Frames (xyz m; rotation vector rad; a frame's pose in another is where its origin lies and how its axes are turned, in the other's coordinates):
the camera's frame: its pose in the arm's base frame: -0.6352 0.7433 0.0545 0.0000 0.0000 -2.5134
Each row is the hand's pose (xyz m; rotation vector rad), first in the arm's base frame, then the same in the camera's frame.
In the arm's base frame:
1: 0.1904 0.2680 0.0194 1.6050 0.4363 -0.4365
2: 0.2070 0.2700 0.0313 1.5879 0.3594 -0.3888
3: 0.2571 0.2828 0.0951 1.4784 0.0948 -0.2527
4: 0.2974 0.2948 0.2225 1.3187 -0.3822 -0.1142
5: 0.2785 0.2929 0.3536 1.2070 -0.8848 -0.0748
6: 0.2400 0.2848 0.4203 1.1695 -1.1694 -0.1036
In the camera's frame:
1: -0.3887 0.8698 -0.0351 0.0909 1.8652 1.4301
2: -0.4033 0.8779 -0.0232 0.1693 1.8445 1.4969
3: -0.4513 0.8970 0.0406 0.4345 1.7013 1.7208
4: -0.4910 0.9110 0.1680 0.9496 1.3994 1.9166
5: -0.4746 0.9014 0.2991 1.4962 1.0775 1.8593
6: -0.4387 0.8853 0.3658 1.7818 0.9081 1.7093

